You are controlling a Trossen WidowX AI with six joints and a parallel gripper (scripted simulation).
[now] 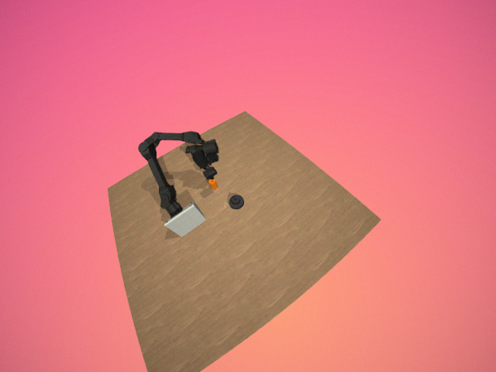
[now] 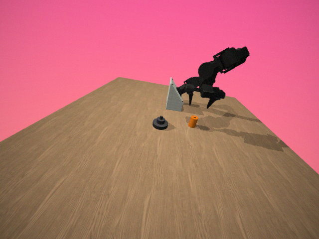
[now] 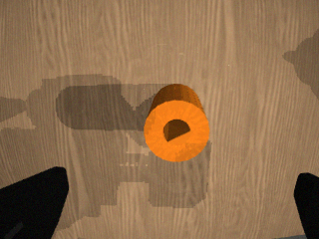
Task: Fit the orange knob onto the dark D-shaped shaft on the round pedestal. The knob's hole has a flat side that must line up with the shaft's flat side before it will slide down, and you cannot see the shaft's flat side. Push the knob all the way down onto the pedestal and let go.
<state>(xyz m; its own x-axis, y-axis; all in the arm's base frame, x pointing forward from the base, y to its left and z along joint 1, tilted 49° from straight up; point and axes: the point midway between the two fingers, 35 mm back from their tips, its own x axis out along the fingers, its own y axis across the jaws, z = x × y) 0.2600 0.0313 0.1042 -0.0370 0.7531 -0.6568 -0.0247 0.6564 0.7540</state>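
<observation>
Right now the orange knob is 1 cm behind my gripper tip and 10 cm below it. From my gripper tip the other things lie so: dark round pedestal: 5 cm ahead, 18 cm to the right, 10 cm below.
</observation>
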